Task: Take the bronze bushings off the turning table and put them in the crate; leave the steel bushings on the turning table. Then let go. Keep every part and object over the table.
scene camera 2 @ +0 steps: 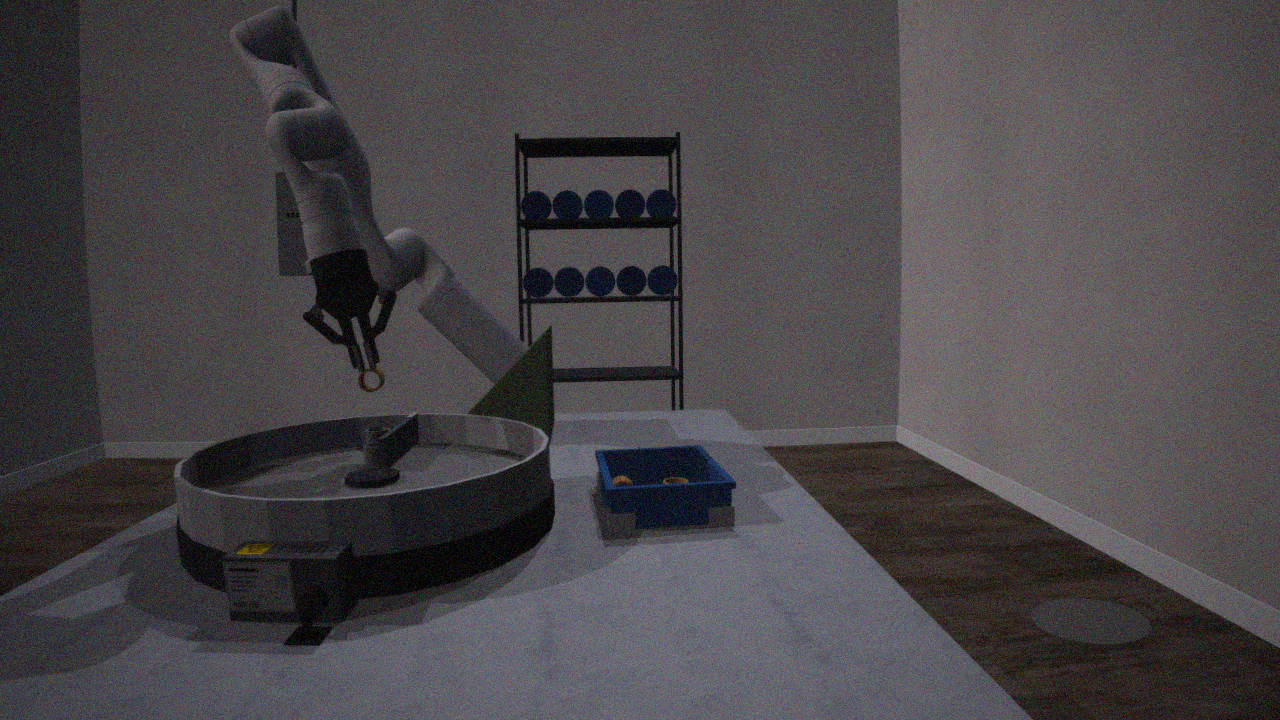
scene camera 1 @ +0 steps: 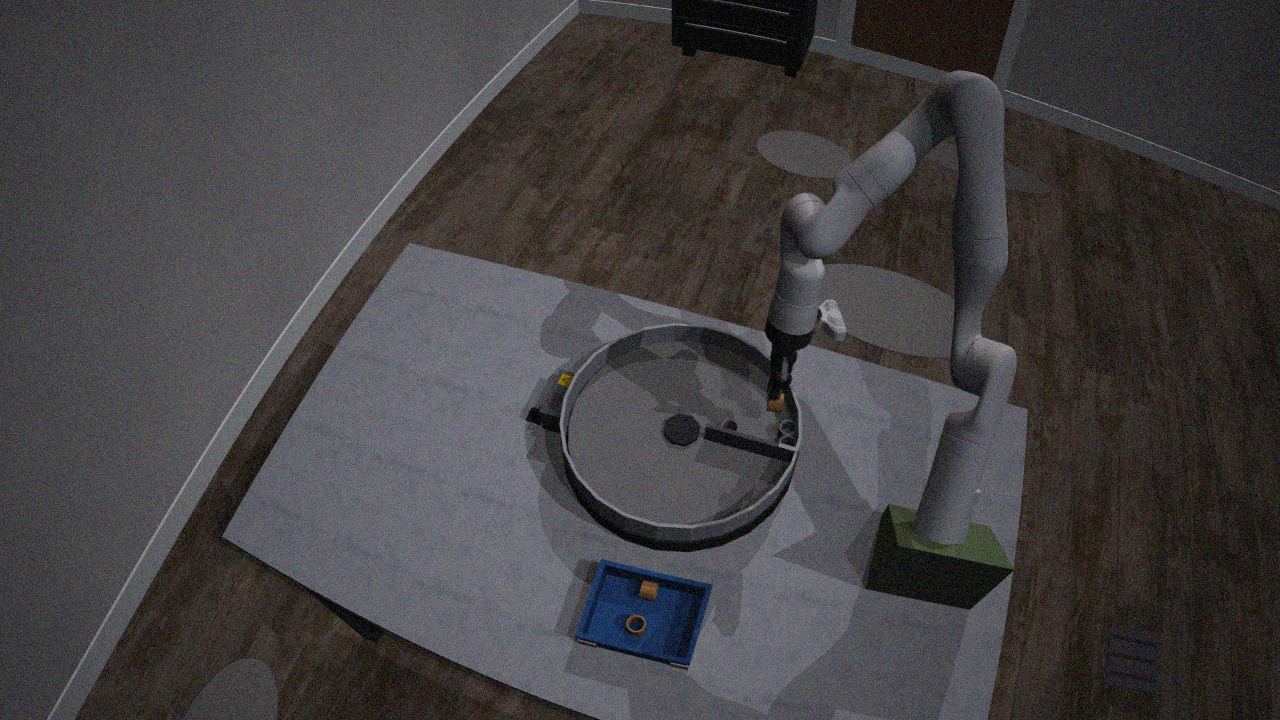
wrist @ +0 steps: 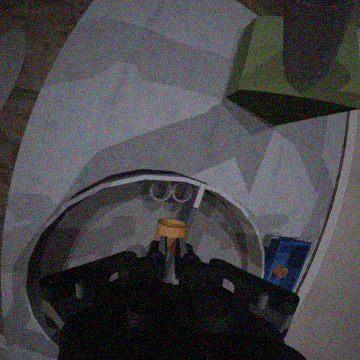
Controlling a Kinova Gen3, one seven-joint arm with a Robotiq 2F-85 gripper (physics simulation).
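Places are measured from the arm's base along level axes (x ahead, y left, z up), in centimetres.
Where they show: gripper, fingertip midpoint: [scene camera 2: 368,370] [scene camera 1: 772,395] [wrist: 170,245]; arm's base, link origin: [scene camera 2: 512,365] [scene camera 1: 935,533] [wrist: 306,60].
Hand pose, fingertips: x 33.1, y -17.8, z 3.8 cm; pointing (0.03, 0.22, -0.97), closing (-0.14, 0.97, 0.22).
Things, the pixels of their top centre, and the offset from my fingertips. "*": a spot on its surface instead.
- bronze bushing, top centre: [wrist: 174,240] [scene camera 2: 370,368] [scene camera 1: 776,396] dz +0.2, dx -0.6, dy +0.2 cm
- blue crate, top centre: [scene camera 2: 659,464] [scene camera 1: 644,611] [wrist: 285,273] dz -11.9, dx +11.4, dy +38.2 cm
- dark divider bar, surface spot: [scene camera 2: 404,437] [scene camera 1: 752,445] * dz -9.2, dx +1.5, dy +4.7 cm
- small box with a yellow label, surface spot: [scene camera 2: 286,582] [scene camera 1: 549,398] * dz -13.2, dx +39.8, dy +2.1 cm
My gripper [scene camera 1: 775,396] [scene camera 2: 364,368] [wrist: 170,245] is shut on a bronze bushing [scene camera 1: 776,404] [scene camera 2: 371,381] [wrist: 171,229], gripped by its ring wall. It holds the bushing raised above the turning table [scene camera 1: 626,474] [scene camera 2: 358,519] [wrist: 145,178], near the side by the rim. Two steel bushings [scene camera 1: 786,427] [wrist: 160,191] lie close together by the rim. Another steel bushing [scene camera 1: 729,426] [scene camera 2: 375,440] stands nearer the hub. The blue crate [scene camera 1: 589,601] [scene camera 2: 671,508] holds two bronze bushings [scene camera 1: 648,590] [scene camera 2: 675,481], apart from each other; one is on its side.
A dark divider bar [scene camera 1: 747,443] [scene camera 2: 404,437] [wrist: 199,196] runs from the hub to the turning table's raised rim. A small box with a yellow label [scene camera 1: 556,391] [scene camera 2: 286,582] stands outside the rim. The green block [scene camera 1: 935,565] [scene camera 2: 528,385] [wrist: 250,75] carries the arm's base.
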